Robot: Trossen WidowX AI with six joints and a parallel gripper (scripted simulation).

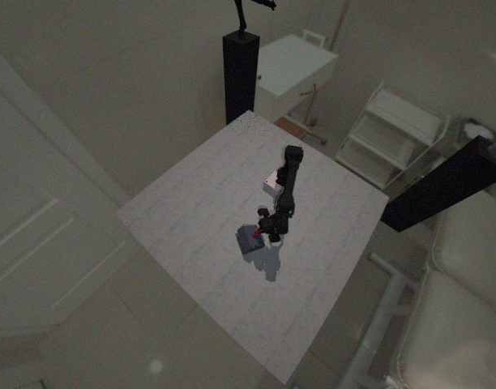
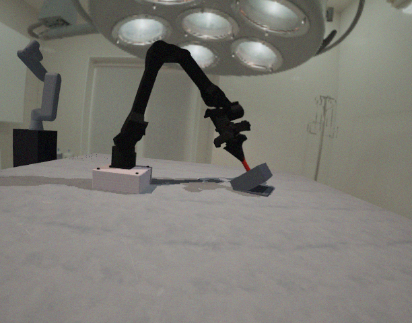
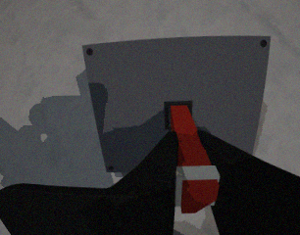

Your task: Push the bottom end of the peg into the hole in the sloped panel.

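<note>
The sloped dark grey panel lies 30 mm ahead of my gripper tip, 20 mm to the right of it and 60 mm below it. The rest, counted from my gripper tip: red peg: 10 mm behind, 10 mm to the left, 10 mm above.
</note>
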